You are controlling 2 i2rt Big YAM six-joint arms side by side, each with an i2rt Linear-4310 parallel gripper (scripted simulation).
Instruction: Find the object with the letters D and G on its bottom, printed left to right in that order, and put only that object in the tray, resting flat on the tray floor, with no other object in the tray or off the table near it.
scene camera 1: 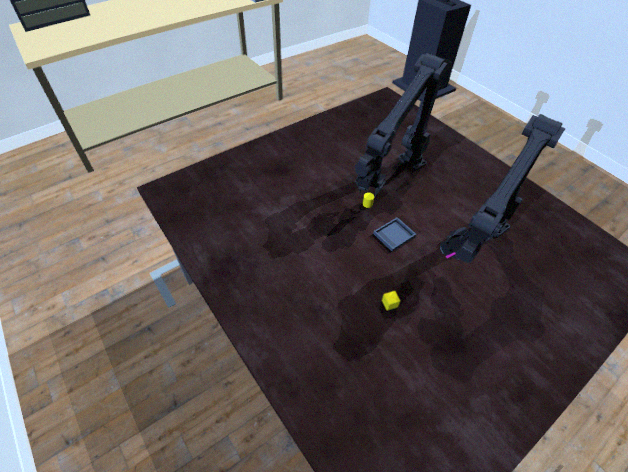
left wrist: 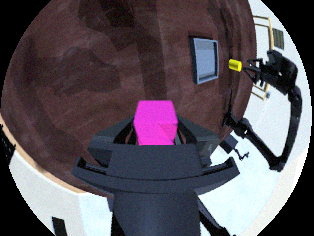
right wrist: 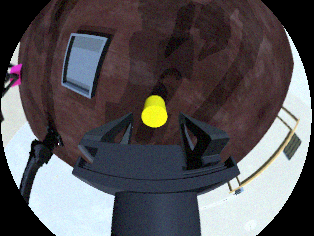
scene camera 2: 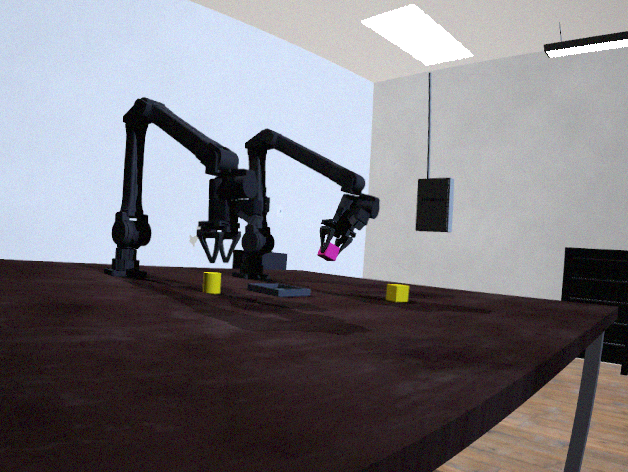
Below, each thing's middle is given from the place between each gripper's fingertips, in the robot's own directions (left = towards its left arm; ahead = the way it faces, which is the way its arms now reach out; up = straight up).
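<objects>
The magenta cube (left wrist: 155,122) is right at my left hand.
As for my right hand (scene camera 2: 219,263), it is 4 cm past the cube and 42 cm to the right of it, and it sits 4 cm below it.
</objects>
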